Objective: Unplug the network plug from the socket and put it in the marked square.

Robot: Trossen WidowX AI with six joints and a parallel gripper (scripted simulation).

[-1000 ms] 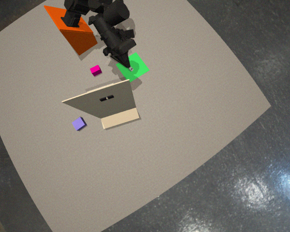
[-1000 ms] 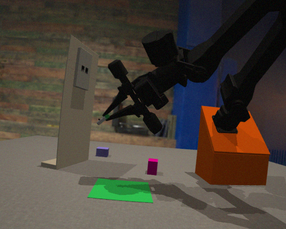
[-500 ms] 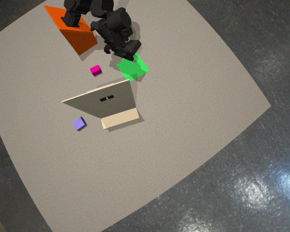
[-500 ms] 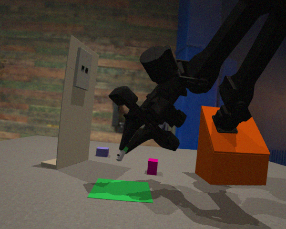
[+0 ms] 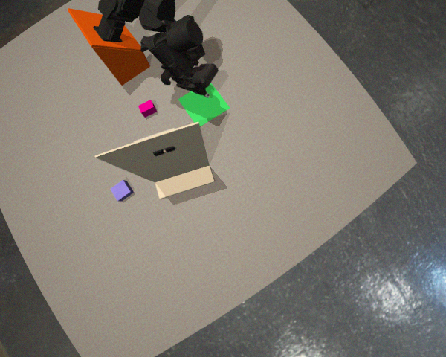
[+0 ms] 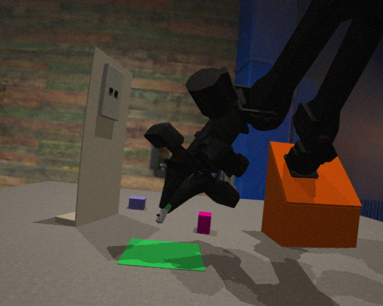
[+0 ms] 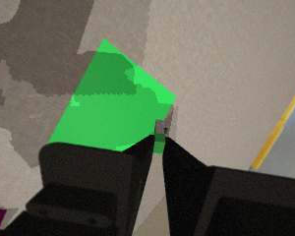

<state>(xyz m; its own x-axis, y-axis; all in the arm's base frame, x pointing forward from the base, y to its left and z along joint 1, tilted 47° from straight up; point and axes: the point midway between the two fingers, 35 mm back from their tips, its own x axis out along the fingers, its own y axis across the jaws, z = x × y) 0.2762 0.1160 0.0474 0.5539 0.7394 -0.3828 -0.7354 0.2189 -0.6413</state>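
The green marked square is 1 cm behind my gripper tip and 7 cm below it. Also, from my gripper tip: upright panel (15 cm ahead, 19 cm to the right, 10 cm above); then green network plug (1 cm to the left).
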